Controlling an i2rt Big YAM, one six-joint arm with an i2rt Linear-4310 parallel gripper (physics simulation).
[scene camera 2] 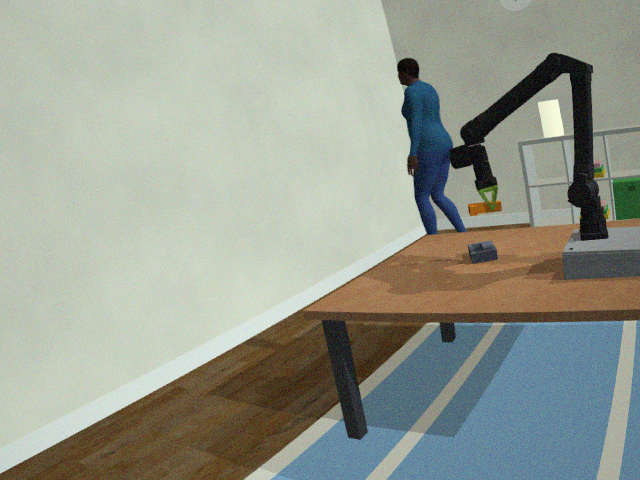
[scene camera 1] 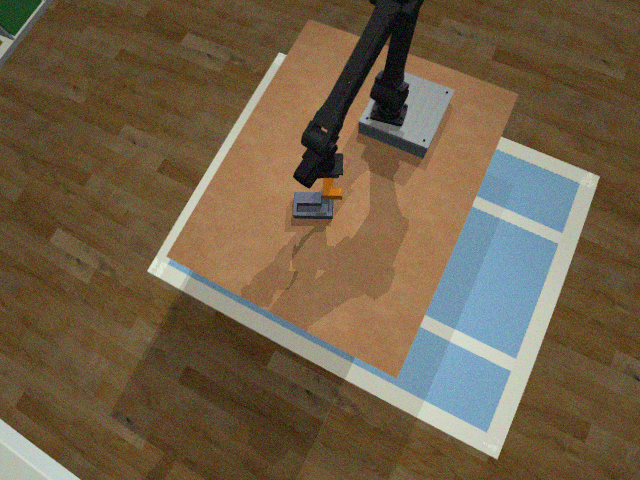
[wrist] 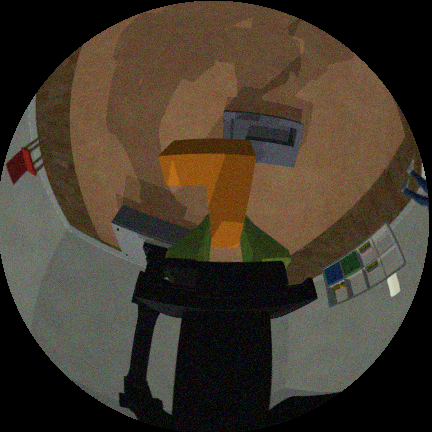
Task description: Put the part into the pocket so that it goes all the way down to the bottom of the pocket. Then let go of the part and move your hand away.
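Frame: origin at the arm's base, x ahead, y left, z up, level; millimetres.
Where they show: gripper, between the fingertips: [scene camera 2: 492,208] [scene camera 1: 328,175] [wrist: 225,216]; arm's base, origin of its link: [scene camera 2: 593,234] [scene camera 1: 388,113] [wrist: 161,251].
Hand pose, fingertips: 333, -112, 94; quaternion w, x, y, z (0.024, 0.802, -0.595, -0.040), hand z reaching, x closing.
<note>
Things, the pixels of their top centre, and the offset from my fingertips, as dx, dy, dz. Level surfaces: height alone.
- orange L-shaped part, centre of its top: [wrist: 208,217] [scene camera 1: 332,179] [scene camera 2: 484,202] +20, +21, +26
- grey block with the pocket, centre of its top: [wrist: 263,139] [scene camera 2: 481,246] [scene camera 1: 312,203] +66, -45, -134
- wooden table, height of its surface: dz -170
The orange L-shaped part [scene camera 1: 331,193] [scene camera 2: 478,208] [wrist: 231,187] is held in the air between the green fingers of my gripper [scene camera 2: 491,204] [wrist: 225,216], which is shut on its long arm. In scene camera 2 the part hangs well above the table, over the grey block. The grey block with the pocket [scene camera 1: 312,214] [scene camera 2: 482,256] [wrist: 277,159] sits on the table. In scene camera 1 the part overlaps the block's upper right corner. In the wrist view the part hides the block's left end and some of the pocket. The fingertips are hidden under the arm in scene camera 1.
The arm's grey base plate [scene camera 1: 431,111] [scene camera 2: 594,263] [wrist: 131,245] is on the wooden table [scene camera 1: 248,206] [scene camera 2: 361,304]. The arm's shadow falls across the table beside the block. A person [scene camera 2: 426,118] and a shelf unit [scene camera 2: 523,178] are in the background.
</note>
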